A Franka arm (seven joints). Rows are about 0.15 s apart.
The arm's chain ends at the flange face. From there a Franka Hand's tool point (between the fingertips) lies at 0.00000 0.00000 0.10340 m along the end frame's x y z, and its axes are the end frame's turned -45 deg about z.
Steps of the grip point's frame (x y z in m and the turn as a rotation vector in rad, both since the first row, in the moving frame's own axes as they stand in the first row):
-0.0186, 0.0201, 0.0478, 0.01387, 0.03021, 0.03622
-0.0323, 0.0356, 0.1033, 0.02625, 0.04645, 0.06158
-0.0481, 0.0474, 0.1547, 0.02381, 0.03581, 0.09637
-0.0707, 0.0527, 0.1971, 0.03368, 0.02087, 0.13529
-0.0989, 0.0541, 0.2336, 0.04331, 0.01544, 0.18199
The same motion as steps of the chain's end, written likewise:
-0.0002, 0.0306, 0.0479, 0.03117, 0.01155, 0.03622
0.0007, 0.0533, 0.1034, 0.05141, 0.01428, 0.06158
-0.0016, 0.0718, 0.1548, 0.04216, 0.00849, 0.09637
-0.0121, 0.0913, 0.1972, 0.03857, -0.00906, 0.13529
-0.0300, 0.1126, 0.2337, 0.04154, -0.01971, 0.18199

